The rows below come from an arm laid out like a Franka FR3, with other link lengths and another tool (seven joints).
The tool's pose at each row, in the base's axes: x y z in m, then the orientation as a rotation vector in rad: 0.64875 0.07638 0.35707 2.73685 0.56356 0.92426; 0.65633 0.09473 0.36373 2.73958 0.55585 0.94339; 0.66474 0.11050 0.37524 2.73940 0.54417 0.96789; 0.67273 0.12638 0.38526 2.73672 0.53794 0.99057; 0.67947 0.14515 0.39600 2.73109 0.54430 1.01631; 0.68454 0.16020 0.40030 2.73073 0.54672 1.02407; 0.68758 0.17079 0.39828 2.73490 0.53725 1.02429; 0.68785 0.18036 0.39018 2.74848 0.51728 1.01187; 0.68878 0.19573 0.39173 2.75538 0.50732 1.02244; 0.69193 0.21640 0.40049 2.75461 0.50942 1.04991
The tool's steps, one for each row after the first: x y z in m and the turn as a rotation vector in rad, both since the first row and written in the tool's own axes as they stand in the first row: 0.01676 -0.01244 -0.00174 0.00229 0.01213 0.00853; 0.03567 -0.02083 -0.00661 0.00153 0.02764 0.01906; 0.05352 -0.02989 -0.01057 0.00052 0.04258 0.02523; 0.07204 -0.04172 -0.01605 0.00227 0.06098 0.02361; 0.08432 -0.05261 -0.01727 0.00419 0.06650 0.02338; 0.08984 -0.06195 -0.01450 0.00436 0.06548 0.03044; 0.08963 -0.07301 -0.00858 0.00680 0.05437 0.04509; 0.09752 -0.08622 -0.01022 0.01107 0.06017 0.05518; 0.11313 -0.10142 -0.01648 0.01601 0.07893 0.05818
